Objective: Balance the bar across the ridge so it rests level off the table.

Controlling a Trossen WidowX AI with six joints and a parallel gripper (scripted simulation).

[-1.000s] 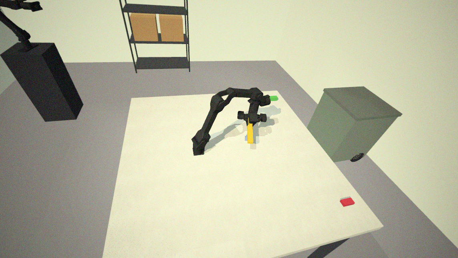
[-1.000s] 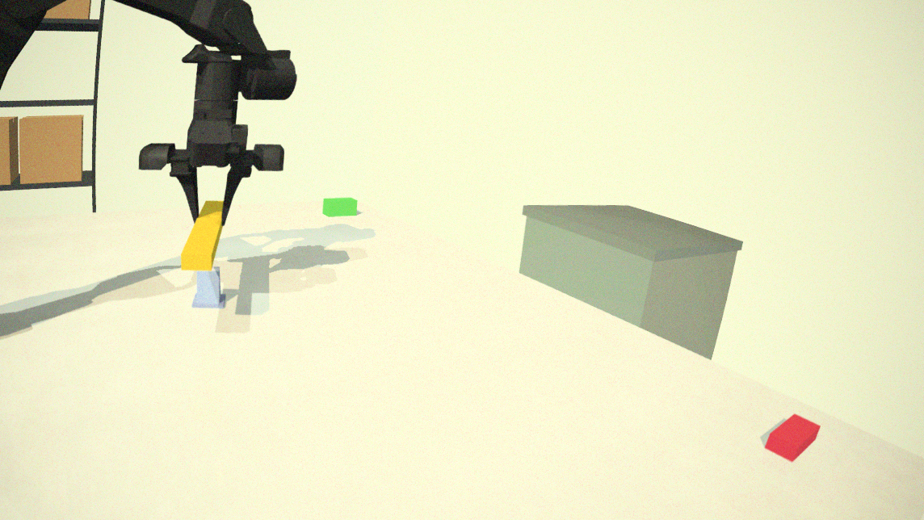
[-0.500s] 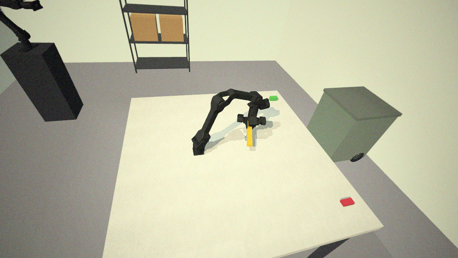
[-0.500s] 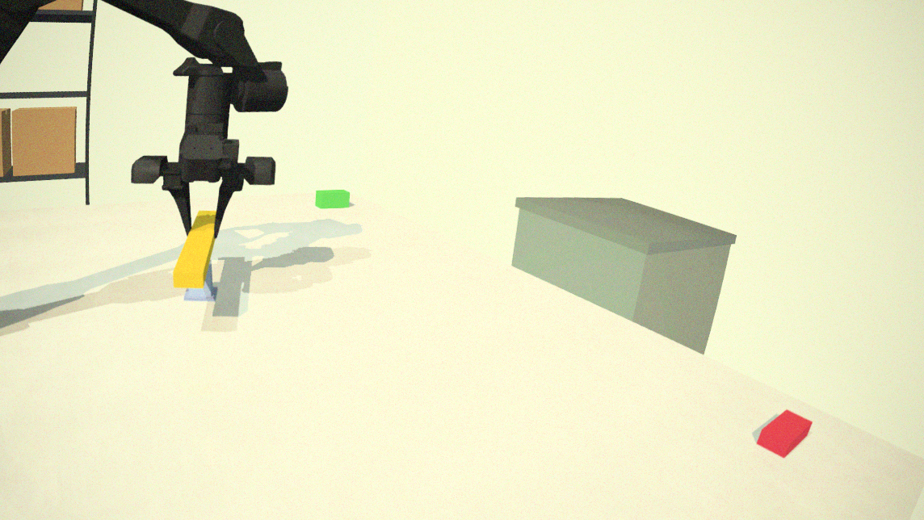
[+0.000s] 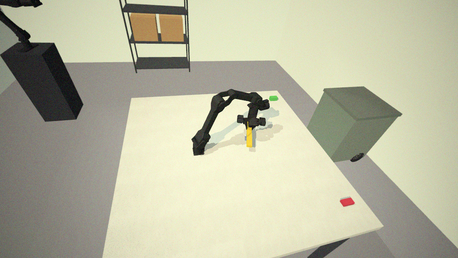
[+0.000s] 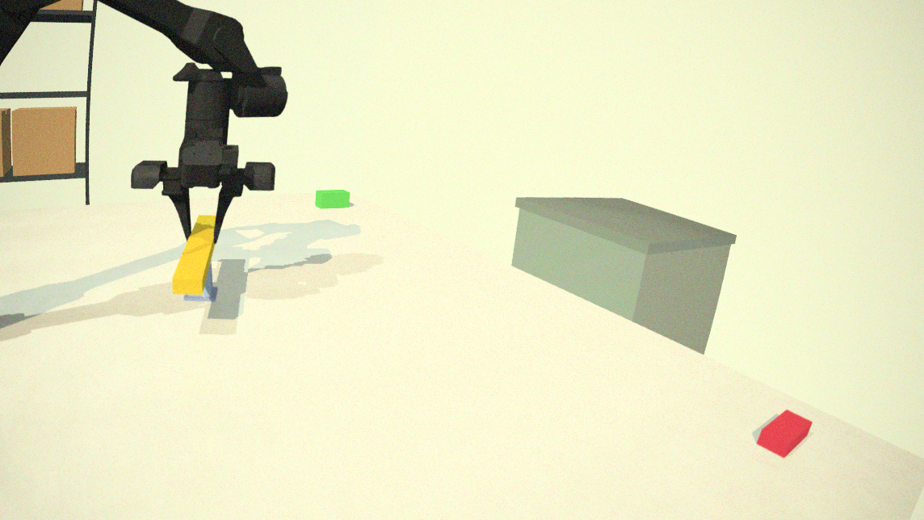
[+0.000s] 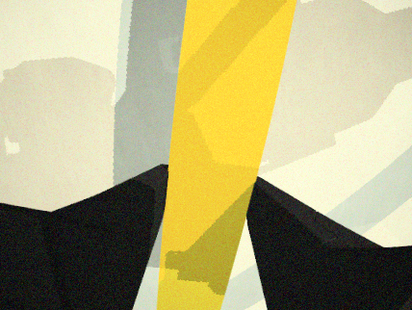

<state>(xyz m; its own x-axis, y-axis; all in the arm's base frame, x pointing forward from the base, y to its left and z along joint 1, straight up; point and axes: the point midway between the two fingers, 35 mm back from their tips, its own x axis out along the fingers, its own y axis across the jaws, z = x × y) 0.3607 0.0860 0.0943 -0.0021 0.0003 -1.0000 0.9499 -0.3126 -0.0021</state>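
Now: gripper tip 1 cm past the yellow bar and 3 cm to the left of it. Also, from my gripper tip: green block: 38 cm ahead, 41 cm to the left, 4 cm below; red block: 38 cm ahead, 59 cm to the right, 5 cm below.
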